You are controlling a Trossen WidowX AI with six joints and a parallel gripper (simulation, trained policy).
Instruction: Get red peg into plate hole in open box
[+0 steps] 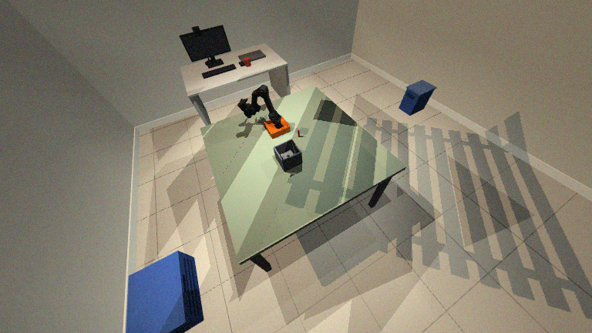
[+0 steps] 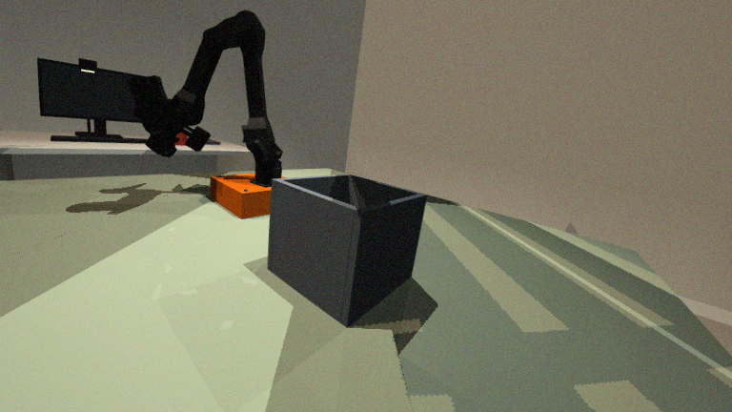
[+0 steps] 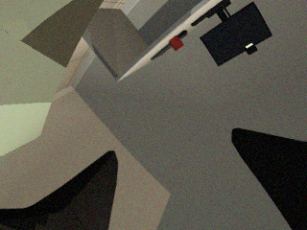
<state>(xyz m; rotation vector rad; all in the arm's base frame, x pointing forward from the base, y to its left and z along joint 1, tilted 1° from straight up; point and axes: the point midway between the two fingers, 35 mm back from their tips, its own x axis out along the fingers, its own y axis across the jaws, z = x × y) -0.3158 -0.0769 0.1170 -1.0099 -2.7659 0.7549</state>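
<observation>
Right now the red peg is 520 mm ahead of my gripper tip, 150 mm to the left of it and 130 mm below it. The rest, counted from my gripper tip: plate 680 mm ahead, 130 mm below, 70 mm to the right.
</observation>
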